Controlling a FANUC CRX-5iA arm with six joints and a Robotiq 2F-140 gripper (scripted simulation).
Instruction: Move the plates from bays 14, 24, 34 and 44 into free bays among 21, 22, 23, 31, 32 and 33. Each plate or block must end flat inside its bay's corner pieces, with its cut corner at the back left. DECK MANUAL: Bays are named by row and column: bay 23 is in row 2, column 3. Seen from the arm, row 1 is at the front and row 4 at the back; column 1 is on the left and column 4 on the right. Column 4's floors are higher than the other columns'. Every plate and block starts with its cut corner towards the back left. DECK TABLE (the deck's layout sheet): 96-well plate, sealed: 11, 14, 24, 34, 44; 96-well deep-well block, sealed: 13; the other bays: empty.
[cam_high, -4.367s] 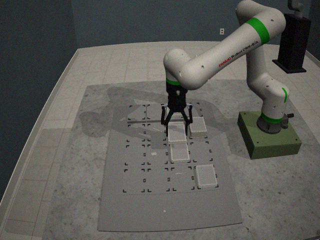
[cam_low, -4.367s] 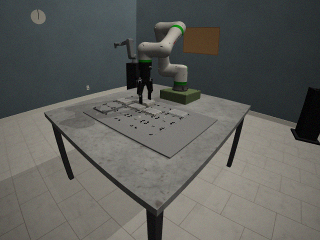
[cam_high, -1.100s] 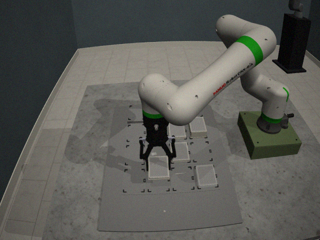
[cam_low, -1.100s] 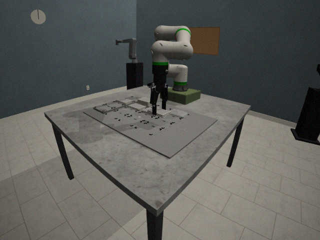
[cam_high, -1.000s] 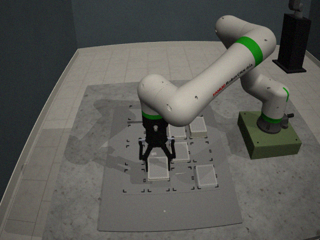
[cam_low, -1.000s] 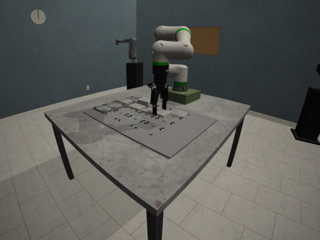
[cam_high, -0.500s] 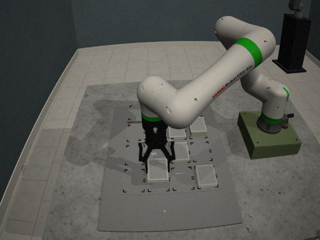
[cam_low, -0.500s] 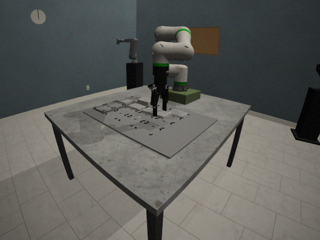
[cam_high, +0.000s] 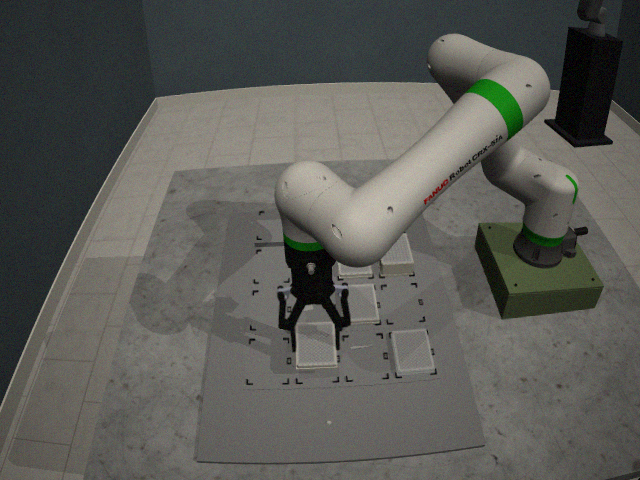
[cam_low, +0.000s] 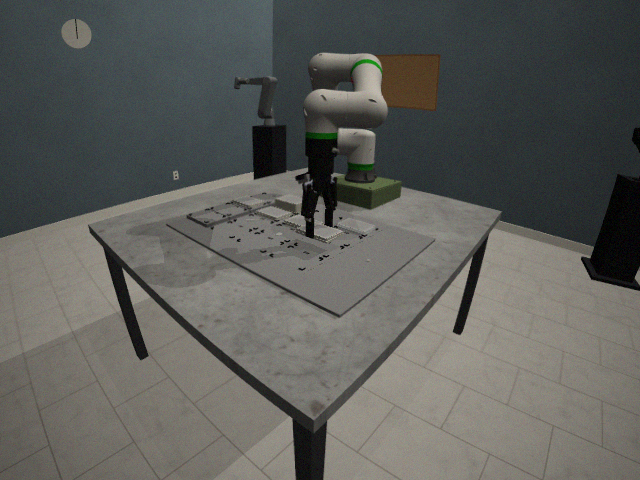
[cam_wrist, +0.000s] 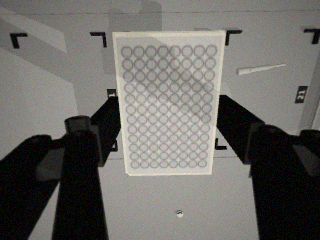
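The white pointed piece is 100 mm behind my hand, 10 mm to the right of it and 70 mm below it. The rest, counted from my hand: sealed deep-well block 270 mm behind, 280 mm to the right, 50 mm below.
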